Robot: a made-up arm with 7 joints.
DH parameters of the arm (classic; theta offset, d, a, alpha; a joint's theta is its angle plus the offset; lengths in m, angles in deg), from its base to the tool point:
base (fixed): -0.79 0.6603 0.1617 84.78
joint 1: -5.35 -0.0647 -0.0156 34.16
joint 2: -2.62 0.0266 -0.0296 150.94
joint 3: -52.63 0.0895 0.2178 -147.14
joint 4: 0 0.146 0.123 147.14
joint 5: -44.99 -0.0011 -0.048 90
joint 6: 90 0.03 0.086 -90
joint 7: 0 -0.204 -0.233 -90
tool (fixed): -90 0.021 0 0
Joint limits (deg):
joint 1: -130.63..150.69
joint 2: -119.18..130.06
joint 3: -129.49..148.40
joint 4: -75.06..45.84
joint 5: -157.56..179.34
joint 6: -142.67..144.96
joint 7: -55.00..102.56
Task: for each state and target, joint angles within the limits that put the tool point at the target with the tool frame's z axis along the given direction. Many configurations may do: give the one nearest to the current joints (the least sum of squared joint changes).
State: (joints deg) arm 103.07 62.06 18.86 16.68 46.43 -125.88 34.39
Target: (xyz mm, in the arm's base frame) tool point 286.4 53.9 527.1 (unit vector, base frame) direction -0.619 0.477 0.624
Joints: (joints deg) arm 132.42 73.05 26.71 40.15 69.80 -142.67 51.72
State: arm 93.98 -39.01 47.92 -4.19 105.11 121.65 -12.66
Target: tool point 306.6 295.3 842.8 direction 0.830 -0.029 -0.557
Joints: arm 88.33 -11.93 55.66 23.15 69.45 128.68 -7.39
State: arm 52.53 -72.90 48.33 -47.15 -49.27 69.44 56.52
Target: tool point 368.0 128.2 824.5 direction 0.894 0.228 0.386
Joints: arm 73.42 -31.20 67.95 -11.36 -46.01 38.17 15.43
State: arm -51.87 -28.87 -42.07 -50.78 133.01 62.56 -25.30
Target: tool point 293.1 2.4 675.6 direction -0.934 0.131 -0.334
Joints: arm -11.52 0.03 -52.23 -75.06 115.06 33.62 -46.73
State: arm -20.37 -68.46 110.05 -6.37 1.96 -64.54 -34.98
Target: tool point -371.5 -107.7 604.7 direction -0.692 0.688 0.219
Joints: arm -46.39 -86.83 103.09 2.67 -28.54 -34.19 -49.46
